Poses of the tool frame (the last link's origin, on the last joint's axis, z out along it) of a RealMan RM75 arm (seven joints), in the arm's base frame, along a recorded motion.
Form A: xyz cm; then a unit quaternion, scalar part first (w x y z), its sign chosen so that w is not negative.
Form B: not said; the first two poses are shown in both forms.
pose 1, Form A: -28.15 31.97 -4.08 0.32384 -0.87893 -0.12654 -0.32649
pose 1, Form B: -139.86 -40.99 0.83 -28.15 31.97 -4.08
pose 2, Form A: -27.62 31.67 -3.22 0.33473 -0.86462 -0.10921 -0.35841
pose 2, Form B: -136.04 -43.86 -4.06 -27.62 31.67 -3.22
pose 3, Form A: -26.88 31.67 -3.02 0.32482 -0.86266 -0.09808 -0.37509
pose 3, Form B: -136.20 -45.31 -6.08 -26.88 31.67 -3.02
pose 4, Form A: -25.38 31.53 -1.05 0.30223 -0.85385 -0.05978 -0.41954
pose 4, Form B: -134.96 -48.82 -13.30 -25.38 31.53 -1.05
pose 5, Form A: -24.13 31.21 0.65 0.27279 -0.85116 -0.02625 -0.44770
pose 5, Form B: -135.61 -50.94 -18.46 -24.13 31.21 0.65
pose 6, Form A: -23.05 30.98 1.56 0.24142 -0.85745 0.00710 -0.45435
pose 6, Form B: -138.22 -50.87 -21.53 -23.05 30.98 1.56
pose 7, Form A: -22.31 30.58 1.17 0.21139 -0.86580 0.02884 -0.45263
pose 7, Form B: -141.94 -50.50 -22.29 -22.31 30.58 1.17
